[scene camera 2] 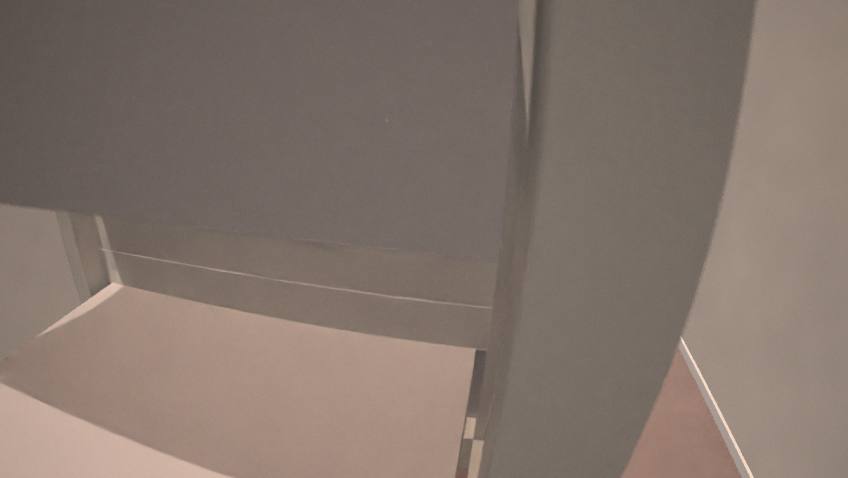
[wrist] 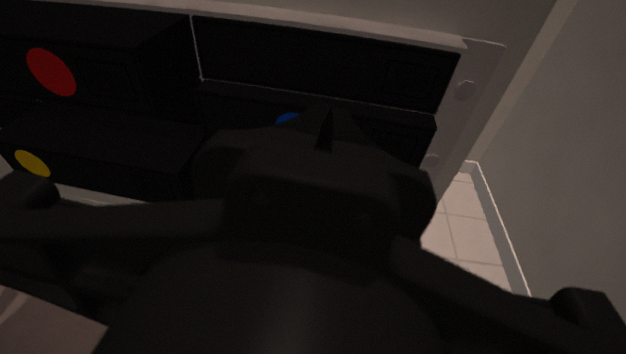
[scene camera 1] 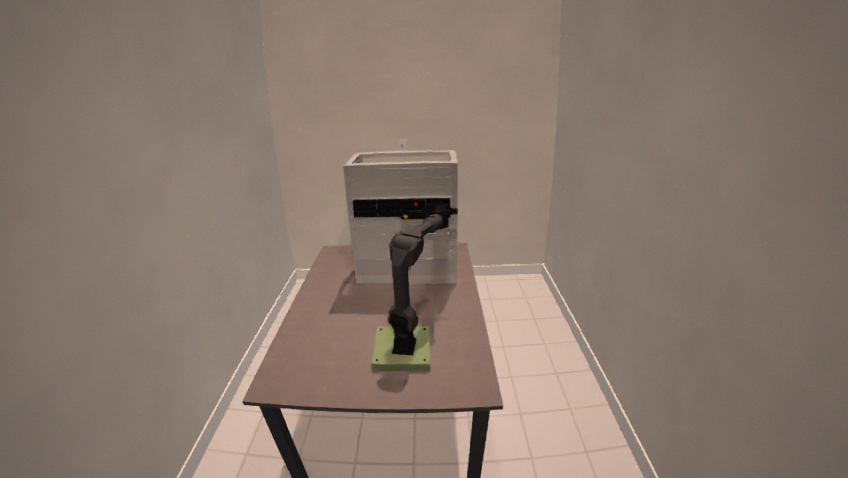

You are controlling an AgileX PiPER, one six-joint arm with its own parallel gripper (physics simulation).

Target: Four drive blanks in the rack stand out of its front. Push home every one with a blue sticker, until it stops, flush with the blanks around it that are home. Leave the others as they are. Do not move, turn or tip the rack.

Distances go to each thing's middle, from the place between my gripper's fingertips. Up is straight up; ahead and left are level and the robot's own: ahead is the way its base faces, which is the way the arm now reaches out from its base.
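Scene:
With the red-stickered blank (wrist: 136,64), my hand is 2 cm below it, 12 cm to the right of it and 2 cm short of it. And there's the yellow-stickered blank (wrist: 145,159), which is 3 cm below my hand, 2 cm ahead of it and 12 cm to the left of it.

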